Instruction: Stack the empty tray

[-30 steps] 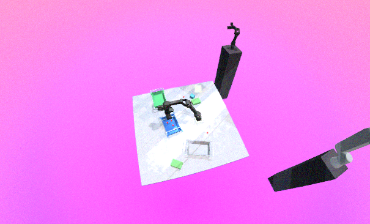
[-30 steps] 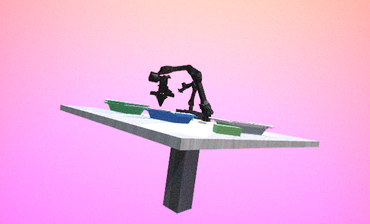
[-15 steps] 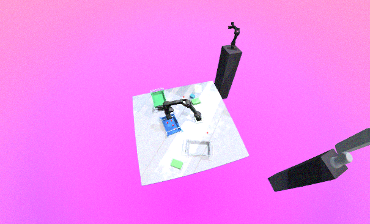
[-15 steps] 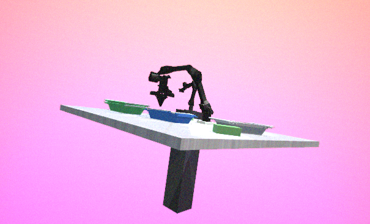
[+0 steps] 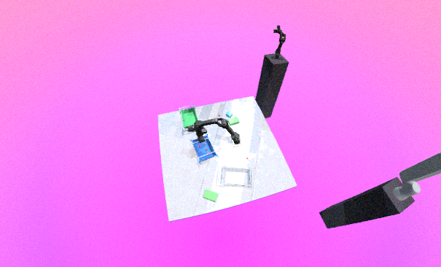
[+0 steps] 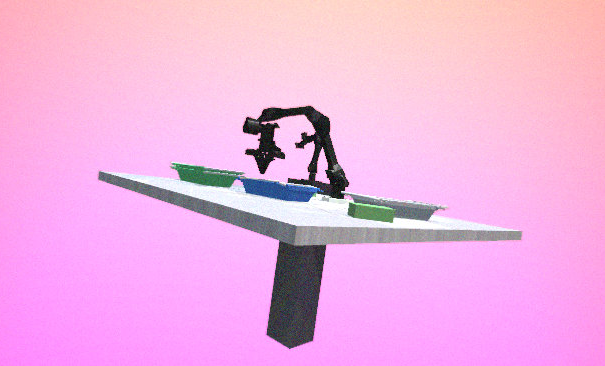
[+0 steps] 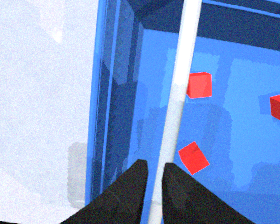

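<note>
Now: the grey tray 230 mm behind my gripper tip, 500 mm to the left of it and 40 mm below it. From my gripper tip the other things lie so: white block: 570 mm behind, 390 mm to the right, 80 mm below; cyan block: 430 mm behind, 260 mm to the right, 60 mm below.
</note>
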